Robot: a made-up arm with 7 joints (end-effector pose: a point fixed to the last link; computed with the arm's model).
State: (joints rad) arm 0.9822 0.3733 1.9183 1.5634 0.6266 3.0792 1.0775
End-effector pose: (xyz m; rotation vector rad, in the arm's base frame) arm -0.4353 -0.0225 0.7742 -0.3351 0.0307 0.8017
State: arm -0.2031 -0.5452 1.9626 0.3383 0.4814 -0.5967 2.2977
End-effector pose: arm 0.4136 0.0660 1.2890 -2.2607 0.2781 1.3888
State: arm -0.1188 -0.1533 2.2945 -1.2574 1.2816 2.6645 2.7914
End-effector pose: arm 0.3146 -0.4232 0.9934 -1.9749 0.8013 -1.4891
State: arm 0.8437 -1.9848 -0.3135 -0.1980 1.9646 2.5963 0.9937
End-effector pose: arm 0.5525 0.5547 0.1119 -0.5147 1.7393 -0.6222
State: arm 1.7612 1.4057 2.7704 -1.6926 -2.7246 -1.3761 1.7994
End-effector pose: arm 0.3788 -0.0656 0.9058 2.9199 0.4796 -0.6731
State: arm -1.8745 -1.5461 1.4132 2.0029 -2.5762 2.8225 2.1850
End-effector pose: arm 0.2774 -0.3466 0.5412 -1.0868 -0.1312 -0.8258
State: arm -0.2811 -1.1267 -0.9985 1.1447 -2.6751 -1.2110 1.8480
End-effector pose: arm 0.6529 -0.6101 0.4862 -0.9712 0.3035 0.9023
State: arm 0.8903 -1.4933 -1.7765 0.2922 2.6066 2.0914 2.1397
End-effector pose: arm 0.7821 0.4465 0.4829 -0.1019 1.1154 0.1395
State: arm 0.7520 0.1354 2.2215 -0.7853 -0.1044 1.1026 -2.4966
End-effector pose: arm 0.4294 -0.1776 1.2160 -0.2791 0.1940 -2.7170
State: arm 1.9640 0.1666 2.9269 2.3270 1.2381 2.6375 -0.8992
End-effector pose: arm 0.1219 -0.2827 0.4639 0.8694 -1.5352 0.3258
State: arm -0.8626 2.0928 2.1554 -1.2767 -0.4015 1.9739 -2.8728
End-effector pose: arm -0.7054 0.0559 0.4925 -0.9836 -1.1267 2.1839
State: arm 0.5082 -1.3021 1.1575 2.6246 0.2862 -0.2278 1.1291
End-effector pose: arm -0.1454 0.0989 0.3016 0.7745 0.8182 -1.4931
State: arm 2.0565 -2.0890 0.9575 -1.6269 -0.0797 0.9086 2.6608
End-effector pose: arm 0.3072 0.5994 0.5739 -0.7814 1.4011 1.2254
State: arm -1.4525 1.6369 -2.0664 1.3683 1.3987 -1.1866 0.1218
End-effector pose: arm -0.6629 0.3430 0.2676 -0.9677 0.3007 -2.7646
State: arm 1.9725 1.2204 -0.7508 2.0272 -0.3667 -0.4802 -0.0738
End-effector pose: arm 0.4566 0.1635 0.8559 -2.0542 -1.8949 0.2936
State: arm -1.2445 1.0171 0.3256 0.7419 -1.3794 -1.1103 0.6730
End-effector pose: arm -0.2037 0.5361 1.1647 0.0117 -2.5317 0.8621
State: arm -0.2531 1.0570 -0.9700 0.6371 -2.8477 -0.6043 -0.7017
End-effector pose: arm -0.7045 -0.0680 1.1295 0.5944 -2.7478 -1.3078
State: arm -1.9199 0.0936 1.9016 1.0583 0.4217 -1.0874 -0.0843
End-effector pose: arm 0.4509 0.0713 1.0416 -2.7267 -0.4858 0.8524
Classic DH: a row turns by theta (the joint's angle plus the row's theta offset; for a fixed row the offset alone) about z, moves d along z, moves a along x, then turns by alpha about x. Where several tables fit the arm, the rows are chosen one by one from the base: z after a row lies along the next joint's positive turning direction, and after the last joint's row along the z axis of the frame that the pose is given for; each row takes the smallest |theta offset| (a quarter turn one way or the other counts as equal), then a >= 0, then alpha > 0; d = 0 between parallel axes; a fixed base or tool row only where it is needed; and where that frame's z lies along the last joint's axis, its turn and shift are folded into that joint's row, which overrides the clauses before.
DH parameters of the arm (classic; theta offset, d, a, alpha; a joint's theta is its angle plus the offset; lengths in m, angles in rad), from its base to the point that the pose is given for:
joint 1: 0 0.4635 0 1.5708
joint 2: 0 0.0879 0 -1.5708
joint 3: 0 0.395 0.0128 -1.5708
joint 4: 0 0.0516 -0.026 1.5708
joint 5: 0 0.512 0 1.5708
joint 6: 1.5708 0.0876 0.0703 1.5708
joint 7: 0 0.0096 0 0

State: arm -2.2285 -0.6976 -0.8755 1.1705 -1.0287 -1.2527 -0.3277
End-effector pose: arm -0.7638 -0.1977 0.8015 0.6059 1.5356 1.2917
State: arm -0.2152 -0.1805 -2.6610 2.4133 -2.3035 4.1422 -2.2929
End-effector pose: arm -0.3752 -0.2693 0.6540 0.3179 1.3155 0.0850
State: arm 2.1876 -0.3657 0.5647 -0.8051 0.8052 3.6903 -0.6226
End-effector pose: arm 0.1540 0.1680 1.2437 -1.0675 2.3492 0.1412
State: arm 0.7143 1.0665 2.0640 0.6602 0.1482 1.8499 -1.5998
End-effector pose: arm -0.6904 -0.3887 0.7995 1.4245 -0.3017 -1.7420
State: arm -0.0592 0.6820 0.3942 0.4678 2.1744 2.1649 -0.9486
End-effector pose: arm -0.2886 0.0909 1.2388 -0.0399 0.3273 -1.6274
